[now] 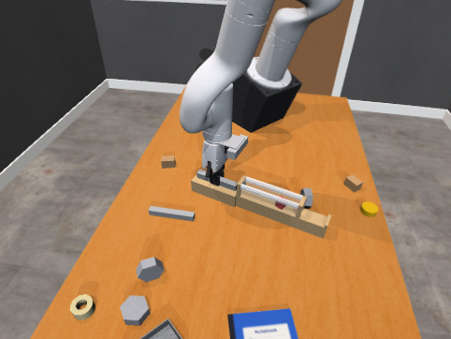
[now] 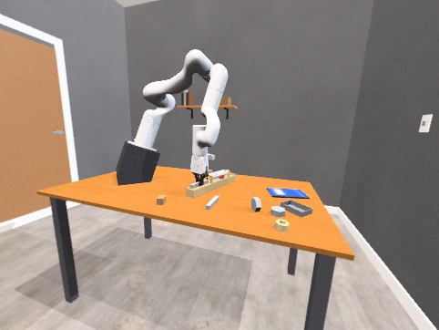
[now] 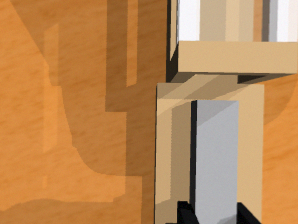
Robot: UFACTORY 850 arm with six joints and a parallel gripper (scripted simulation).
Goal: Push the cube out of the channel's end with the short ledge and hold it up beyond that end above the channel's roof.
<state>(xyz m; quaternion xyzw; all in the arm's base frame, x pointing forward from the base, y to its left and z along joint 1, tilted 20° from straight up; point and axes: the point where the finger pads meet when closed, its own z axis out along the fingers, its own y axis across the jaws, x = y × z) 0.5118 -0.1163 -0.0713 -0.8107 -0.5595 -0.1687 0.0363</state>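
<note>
My gripper is now 12 cm short of the grey rod, 12 cm to the left of it and 6 cm above it. Also, from my hand: tan cube (12 cm behind, 20 cm to the right, 5 cm below); then red cube (7 cm ahead, 20 cm to the left, 1 cm below); then yellow disc (1 cm ahead, 49 cm to the left, 6 cm below).
</note>
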